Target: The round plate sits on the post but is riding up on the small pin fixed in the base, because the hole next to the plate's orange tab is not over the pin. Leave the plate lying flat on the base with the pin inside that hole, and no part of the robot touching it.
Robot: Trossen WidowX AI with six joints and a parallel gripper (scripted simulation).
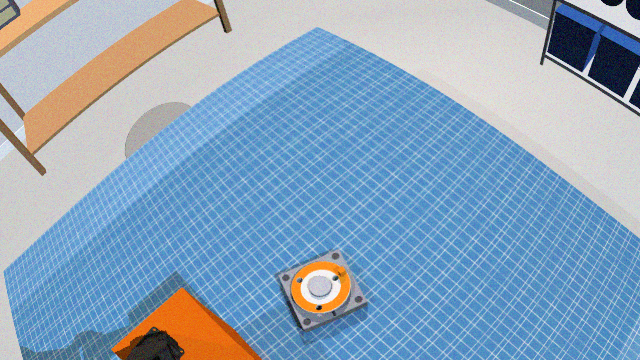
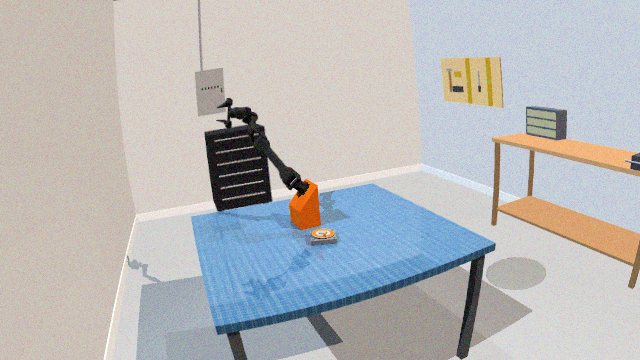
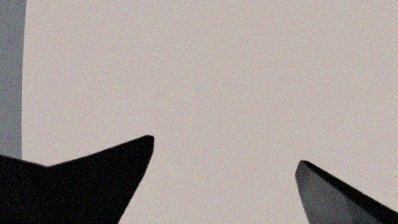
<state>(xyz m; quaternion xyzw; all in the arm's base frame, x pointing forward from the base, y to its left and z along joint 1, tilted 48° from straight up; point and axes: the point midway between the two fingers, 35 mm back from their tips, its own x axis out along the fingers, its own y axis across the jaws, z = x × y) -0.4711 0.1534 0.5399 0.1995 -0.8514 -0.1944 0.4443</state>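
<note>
The round plate lies 830 mm ahead of my gripper tip, 590 mm below it and 270 mm to the left of it. Round my gripper tip: grey square base 810 mm ahead, 600 mm below, 270 mm to the left.
</note>
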